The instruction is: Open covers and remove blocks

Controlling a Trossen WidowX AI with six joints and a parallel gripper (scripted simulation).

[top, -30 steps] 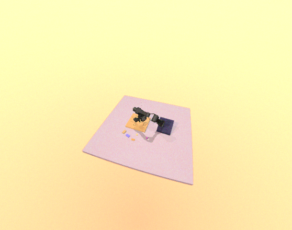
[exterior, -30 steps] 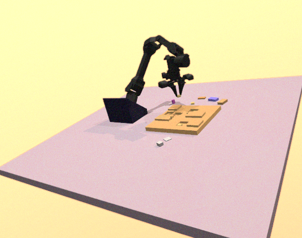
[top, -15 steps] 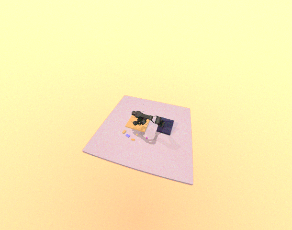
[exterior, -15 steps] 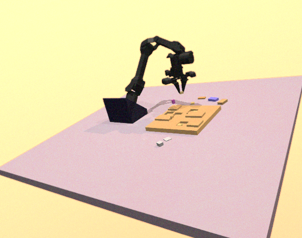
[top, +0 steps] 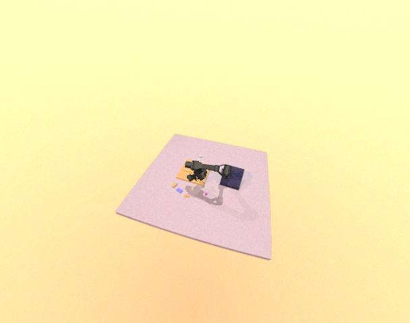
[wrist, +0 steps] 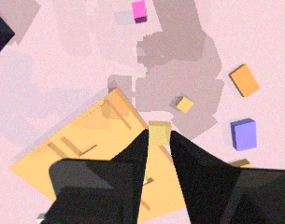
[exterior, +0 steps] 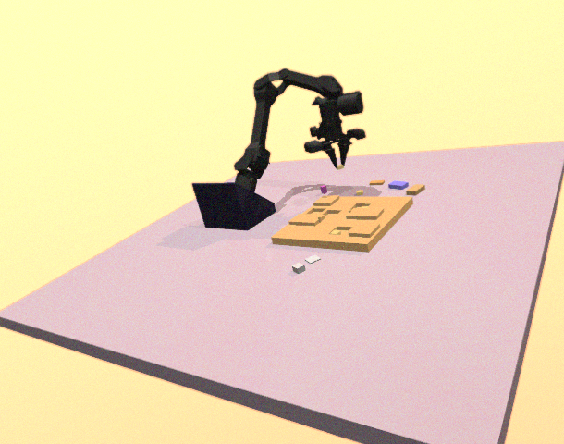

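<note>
Right now the magenta block is 110 mm behind my gripper tip, 50 mm to the left of it and 90 mm below it. The rest, counted from my gripper tip: blue block 140 mm ahead, 90 mm to the left, 100 mm below; grey cube 100 mm ahead, 450 mm to the right, 100 mm below.
</note>
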